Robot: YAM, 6 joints.
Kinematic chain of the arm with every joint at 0, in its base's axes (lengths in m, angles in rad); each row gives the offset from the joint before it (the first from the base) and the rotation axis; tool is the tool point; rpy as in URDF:
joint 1: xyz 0 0 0.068 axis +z
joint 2: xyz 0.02 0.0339 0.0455 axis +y
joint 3: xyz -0.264 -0.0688 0 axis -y
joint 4: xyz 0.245 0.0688 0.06 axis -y
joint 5: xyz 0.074 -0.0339 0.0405 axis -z
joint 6: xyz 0.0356 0 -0.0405 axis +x
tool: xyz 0 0 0 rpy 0 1.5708 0
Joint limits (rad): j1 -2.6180..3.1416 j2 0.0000..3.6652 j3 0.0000..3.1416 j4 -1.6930..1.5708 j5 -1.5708..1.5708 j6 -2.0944..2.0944
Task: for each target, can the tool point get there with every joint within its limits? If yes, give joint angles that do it. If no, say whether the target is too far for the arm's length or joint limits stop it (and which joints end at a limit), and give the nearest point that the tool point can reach.
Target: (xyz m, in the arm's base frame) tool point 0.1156 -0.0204 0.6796
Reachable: yes | joints -0.3759 1.3658 2.0880 0.8027 -0.7193 1.3736
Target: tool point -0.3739 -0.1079 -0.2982
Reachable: no: joint limits stop it (at a limit: joint 1) | nearest point -0.3449 -0.1580 -0.2982 | short by 0.058 m
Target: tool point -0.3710 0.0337 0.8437
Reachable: no: too far | nearest point -0.2909 0.0264 0.6771 | short by 0.185 m
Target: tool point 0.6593 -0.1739 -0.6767
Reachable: no: too far | nearest point 0.4328 -0.1141 -0.3207 | short by 0.426 m
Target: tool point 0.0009 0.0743 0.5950
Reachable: yes | joints -1.3318 0.7125 1.4535 1.1459 -0.5440 1.6496
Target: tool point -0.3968 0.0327 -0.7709
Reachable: no: too far | nearest point -0.3181 0.0262 -0.3734 | short by 0.405 m
